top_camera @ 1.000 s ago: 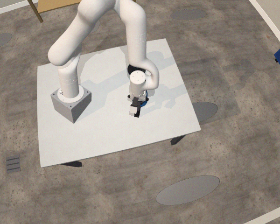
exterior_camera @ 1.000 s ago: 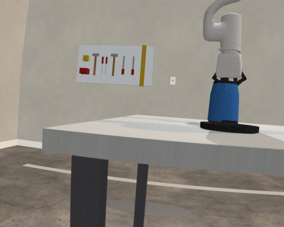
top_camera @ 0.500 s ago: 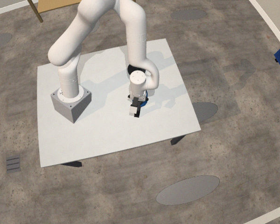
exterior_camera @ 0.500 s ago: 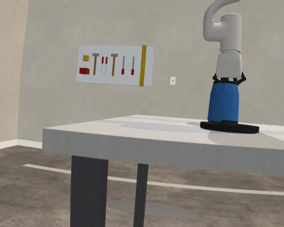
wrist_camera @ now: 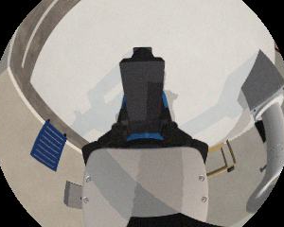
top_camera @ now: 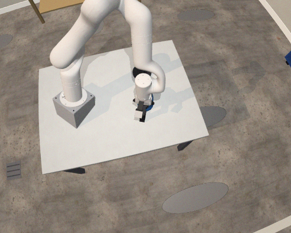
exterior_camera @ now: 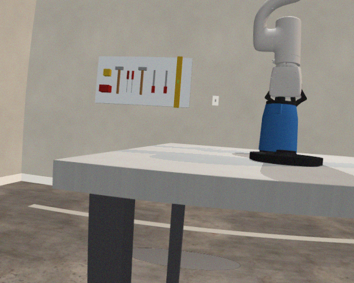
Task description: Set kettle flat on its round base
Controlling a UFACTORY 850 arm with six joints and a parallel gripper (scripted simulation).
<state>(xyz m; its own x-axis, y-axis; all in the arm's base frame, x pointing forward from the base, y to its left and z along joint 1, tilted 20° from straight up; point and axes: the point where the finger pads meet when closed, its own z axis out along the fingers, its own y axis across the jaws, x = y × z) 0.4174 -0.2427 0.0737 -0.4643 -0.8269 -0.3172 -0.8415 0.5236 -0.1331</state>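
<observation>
My gripper is now 5 cm above the blue kettle, 3 cm to the right of it and 2 cm short of it. Round my hand: black round base: 33 cm to the left, 12 cm below, 10 cm ahead.
</observation>
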